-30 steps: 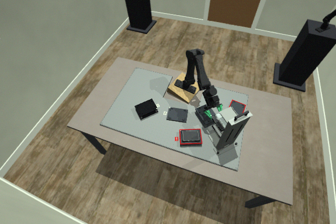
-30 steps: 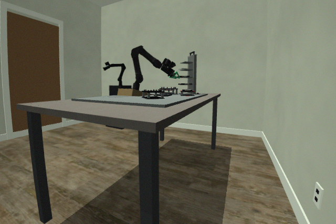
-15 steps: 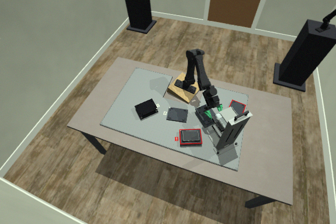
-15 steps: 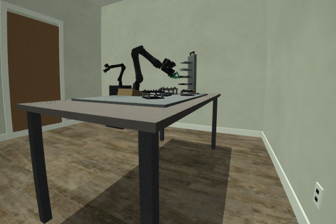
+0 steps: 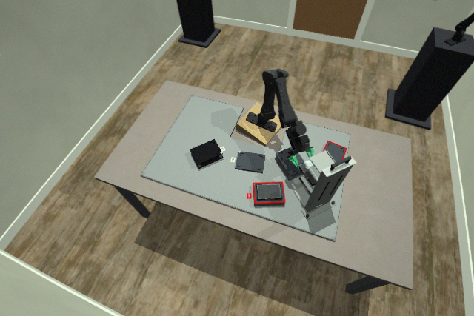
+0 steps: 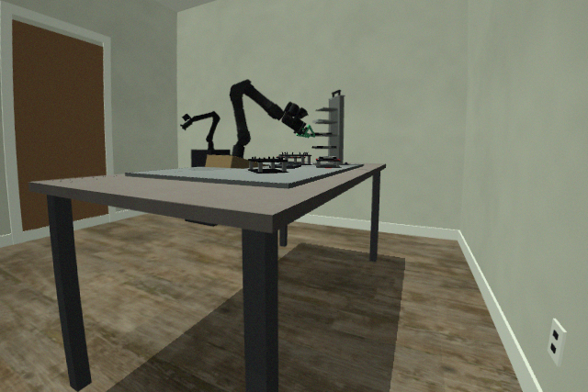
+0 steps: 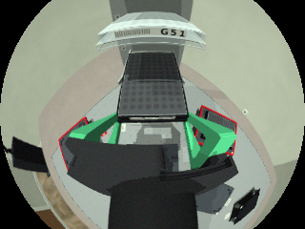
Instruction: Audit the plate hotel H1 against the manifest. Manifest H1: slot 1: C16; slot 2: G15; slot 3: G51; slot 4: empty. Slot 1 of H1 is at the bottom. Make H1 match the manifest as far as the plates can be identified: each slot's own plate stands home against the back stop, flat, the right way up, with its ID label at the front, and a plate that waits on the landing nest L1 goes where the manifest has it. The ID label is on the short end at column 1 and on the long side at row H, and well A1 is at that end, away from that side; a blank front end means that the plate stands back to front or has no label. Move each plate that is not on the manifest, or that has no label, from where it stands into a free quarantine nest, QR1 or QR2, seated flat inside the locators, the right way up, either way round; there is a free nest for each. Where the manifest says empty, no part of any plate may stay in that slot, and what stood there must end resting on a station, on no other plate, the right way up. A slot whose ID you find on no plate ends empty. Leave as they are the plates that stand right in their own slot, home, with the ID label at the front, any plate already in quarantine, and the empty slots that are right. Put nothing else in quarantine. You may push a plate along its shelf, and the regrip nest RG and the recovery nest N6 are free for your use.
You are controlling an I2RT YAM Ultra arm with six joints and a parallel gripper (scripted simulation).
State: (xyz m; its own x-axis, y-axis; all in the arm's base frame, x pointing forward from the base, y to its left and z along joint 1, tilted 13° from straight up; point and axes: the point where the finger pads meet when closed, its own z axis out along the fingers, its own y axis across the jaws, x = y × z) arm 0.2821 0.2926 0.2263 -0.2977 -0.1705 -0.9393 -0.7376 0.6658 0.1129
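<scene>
Right now my hand is 90 mm below the pale plate labelled G51, 70 mm to the right of it and 60 mm short of it.
</scene>
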